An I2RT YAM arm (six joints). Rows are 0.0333 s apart.
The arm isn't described. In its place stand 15 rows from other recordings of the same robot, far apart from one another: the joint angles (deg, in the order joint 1, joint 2, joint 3, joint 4, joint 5, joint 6), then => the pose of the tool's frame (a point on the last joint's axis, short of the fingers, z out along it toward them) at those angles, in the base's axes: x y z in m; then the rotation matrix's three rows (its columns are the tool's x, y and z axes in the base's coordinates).
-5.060 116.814 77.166 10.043 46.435 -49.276 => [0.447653, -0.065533, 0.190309], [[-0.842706, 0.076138, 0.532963], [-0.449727, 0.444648, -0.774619], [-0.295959, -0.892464, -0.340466]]
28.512 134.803 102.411 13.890 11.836 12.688 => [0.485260, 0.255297, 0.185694], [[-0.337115, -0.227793, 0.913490], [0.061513, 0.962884, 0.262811], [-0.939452, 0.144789, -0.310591]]
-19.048 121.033 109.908 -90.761 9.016 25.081 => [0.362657, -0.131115, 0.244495], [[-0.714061, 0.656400, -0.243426], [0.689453, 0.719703, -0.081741], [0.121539, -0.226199, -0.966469]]
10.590 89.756 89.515 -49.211 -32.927 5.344 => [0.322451, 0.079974, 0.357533], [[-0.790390, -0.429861, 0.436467], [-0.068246, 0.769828, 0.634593], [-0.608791, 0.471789, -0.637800]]
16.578 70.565 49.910 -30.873 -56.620 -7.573 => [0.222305, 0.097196, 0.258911], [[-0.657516, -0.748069, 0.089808], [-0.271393, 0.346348, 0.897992], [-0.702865, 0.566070, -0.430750]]
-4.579 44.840 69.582 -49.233 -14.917 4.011 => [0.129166, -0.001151, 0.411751], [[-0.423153, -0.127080, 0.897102], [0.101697, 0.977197, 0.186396], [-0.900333, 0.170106, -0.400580]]
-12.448 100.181 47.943 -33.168 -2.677 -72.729 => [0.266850, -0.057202, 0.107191], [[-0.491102, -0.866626, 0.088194], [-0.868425, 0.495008, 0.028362], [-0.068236, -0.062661, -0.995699]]
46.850 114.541 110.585 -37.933 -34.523 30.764 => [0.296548, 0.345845, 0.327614], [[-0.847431, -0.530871, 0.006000], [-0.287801, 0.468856, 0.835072], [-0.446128, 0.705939, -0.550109]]
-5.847 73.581 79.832 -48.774 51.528 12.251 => [0.249092, -0.053525, 0.388071], [[-0.521808, 0.765546, 0.376373], [0.186139, 0.532748, -0.825549], [-0.832507, -0.360720, -0.420490]]
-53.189 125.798 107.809 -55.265 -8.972 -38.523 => [0.278525, -0.362898, 0.204495], [[-0.924668, 0.240282, 0.295386], [0.208780, 0.968681, -0.134416], [-0.318432, -0.062619, -0.945875]]
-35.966 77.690 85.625 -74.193 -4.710 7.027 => [0.197716, -0.139858, 0.364465], [[-0.666969, 0.645004, 0.372991], [0.634618, 0.754076, -0.169203], [-0.390399, 0.123854, -0.912277]]
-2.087 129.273 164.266 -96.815 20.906 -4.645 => [0.403333, -0.027409, 0.412984], [[-0.894398, 0.130408, 0.427838], [-0.043108, 0.926965, -0.372664], [-0.445189, -0.351753, -0.823454]]
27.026 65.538 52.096 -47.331 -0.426 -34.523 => [0.192675, 0.098581, 0.259562], [[-0.381146, -0.817608, 0.431562], [-0.830615, 0.507812, 0.228485], [-0.405963, -0.271375, -0.872668]]
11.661 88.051 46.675 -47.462 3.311 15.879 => [0.232277, 0.045838, 0.150910], [[-0.996692, 0.074924, 0.031501], [0.073209, 0.995935, -0.052472], [-0.035305, -0.049992, -0.998125]]
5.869 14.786 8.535 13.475 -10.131 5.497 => [0.121711, 0.018806, 0.227556], [[0.098243, -0.284970, 0.953489], [0.104896, 0.955751, 0.274838], [-0.989619, 0.073016, 0.123788]]
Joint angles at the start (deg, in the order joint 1, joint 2, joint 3, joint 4, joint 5, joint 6): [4.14 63.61 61.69 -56.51 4.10 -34.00]
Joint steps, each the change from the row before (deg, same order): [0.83 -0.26 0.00 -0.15 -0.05 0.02]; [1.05 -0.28 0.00 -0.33 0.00 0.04]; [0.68 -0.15 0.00 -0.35 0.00 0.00]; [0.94 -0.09 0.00 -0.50 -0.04 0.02]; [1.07 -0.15 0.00 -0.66 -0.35 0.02]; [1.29 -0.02 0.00 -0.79 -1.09 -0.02]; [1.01 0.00 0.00 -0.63 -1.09 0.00]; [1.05 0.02 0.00 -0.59 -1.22 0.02]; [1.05 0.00 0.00 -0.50 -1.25 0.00]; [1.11 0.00 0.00 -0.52 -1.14 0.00]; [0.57 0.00 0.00 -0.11 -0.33 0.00]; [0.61 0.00 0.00 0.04 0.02 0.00]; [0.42 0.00 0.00 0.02 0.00 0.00]
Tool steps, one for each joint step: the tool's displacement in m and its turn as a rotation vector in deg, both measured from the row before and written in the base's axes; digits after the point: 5 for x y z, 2 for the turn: [-0.00133 0.00292 0.00069 0.06 -0.11 0.84]; [-0.00180 0.00360 0.00057 0.02 0.05 1.02]; [-0.00132 0.00229 0.00013 -0.02 0.20 0.68]; [-0.00149 0.00319 -0.00021 -0.01 0.41 0.94]; [-0.00209 0.00371 -0.00018 0.24 0.55 1.23]; [-0.00214 0.00489 -0.00073 0.80 0.91 1.85]; [-0.00176 0.00392 -0.00061 0.82 0.79 1.55]; [-0.00176 0.00411 -0.00062 0.94 0.81 1.62]; [-0.00178 0.00409 -0.00045 0.97 0.73 1.64]; [-0.00195 0.00416 -0.00045 0.86 0.74 1.64]; [-0.00074 0.00203 -0.00009 0.26 0.18 0.72]; [-0.00049 0.00201 0.00003 -0.01 -0.04 0.60]; [-0.00036 0.00138 0.00002 0.01 -0.02 0.42]
